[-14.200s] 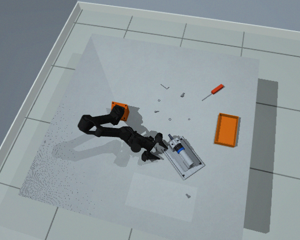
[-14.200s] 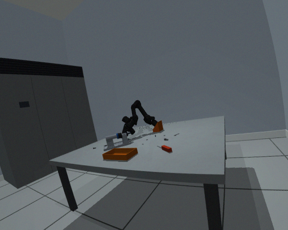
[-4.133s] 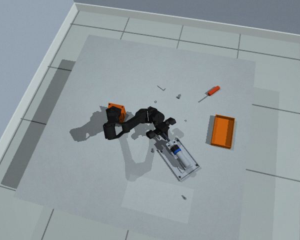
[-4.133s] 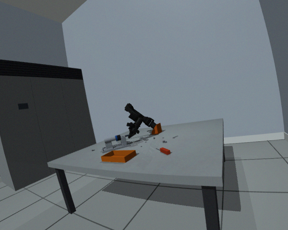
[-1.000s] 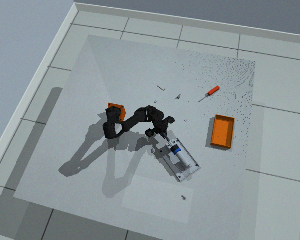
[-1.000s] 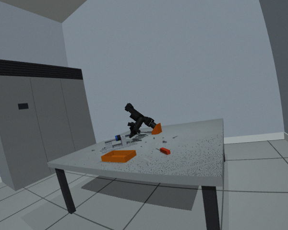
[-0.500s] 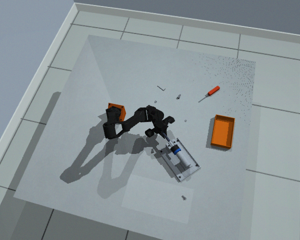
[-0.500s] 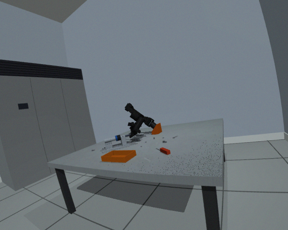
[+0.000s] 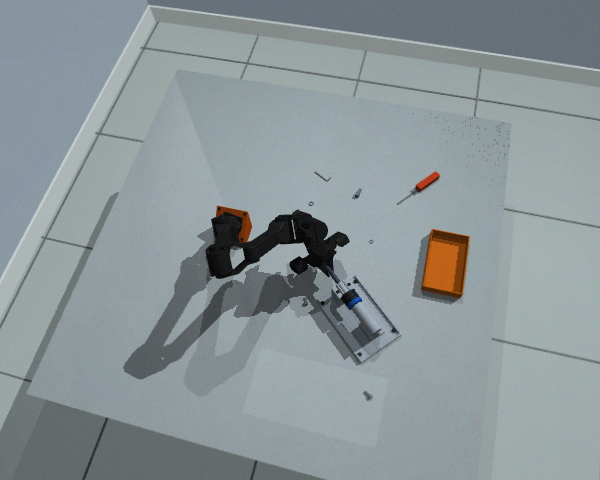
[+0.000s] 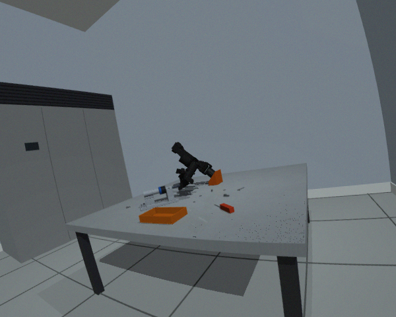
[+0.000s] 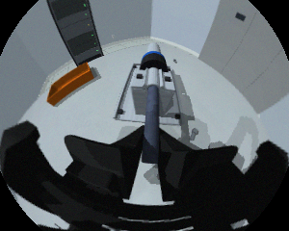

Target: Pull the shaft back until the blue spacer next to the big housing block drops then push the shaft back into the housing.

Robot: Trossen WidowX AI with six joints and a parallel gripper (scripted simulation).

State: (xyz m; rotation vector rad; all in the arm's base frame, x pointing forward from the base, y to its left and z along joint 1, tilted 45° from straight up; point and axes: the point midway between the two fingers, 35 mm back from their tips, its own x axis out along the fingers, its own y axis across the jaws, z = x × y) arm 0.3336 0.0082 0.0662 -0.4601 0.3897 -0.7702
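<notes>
My gripper tip is now 40 mm short of the shaft, 30 mm to the left of it and 20 mm below it. Also, from my gripper tip: l-shaped key (360 mm to the left, 150 mm behind, 50 mm below); blue spacer (100 mm ahead, 70 mm to the right, 20 mm above); orange tray (320 mm ahead, 180 mm to the left, 50 mm below).
</notes>
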